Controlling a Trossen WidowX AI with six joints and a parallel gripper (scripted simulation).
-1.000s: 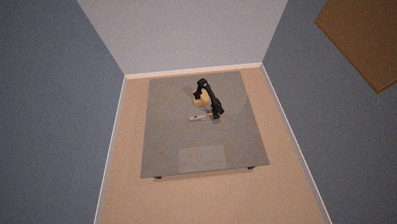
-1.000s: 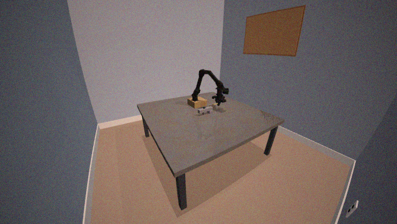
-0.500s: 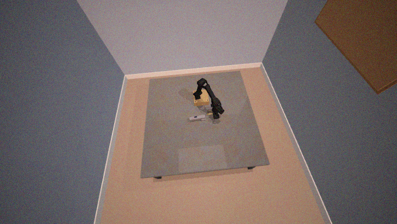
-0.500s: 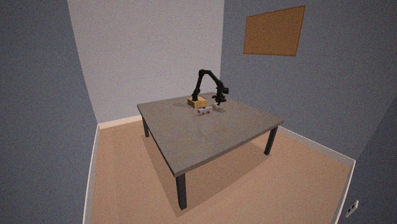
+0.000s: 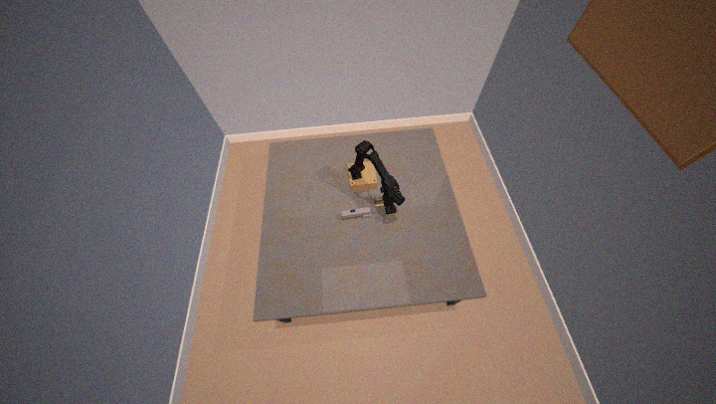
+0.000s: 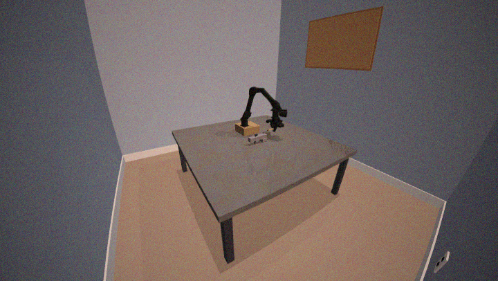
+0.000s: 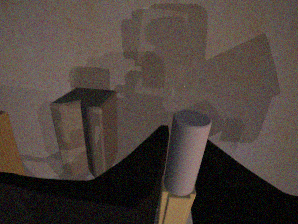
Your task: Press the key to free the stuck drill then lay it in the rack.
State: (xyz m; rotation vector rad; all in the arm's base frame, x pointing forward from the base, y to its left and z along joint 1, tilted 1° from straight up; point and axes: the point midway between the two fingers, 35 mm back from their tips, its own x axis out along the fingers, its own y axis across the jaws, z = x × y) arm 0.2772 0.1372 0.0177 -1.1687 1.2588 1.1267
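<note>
The grey rack is 7 cm behind my gripper tip, 3 cm to the right of it and 4 cm below it. The rest, counted from my gripper tip: pale grey sleeve (1 cm behind, 20 cm to the right, 2 cm below); then drill (4 cm to the right, 3 cm above); then dark key (2 cm behind, 22 cm to the right, 1 cm below).
</note>
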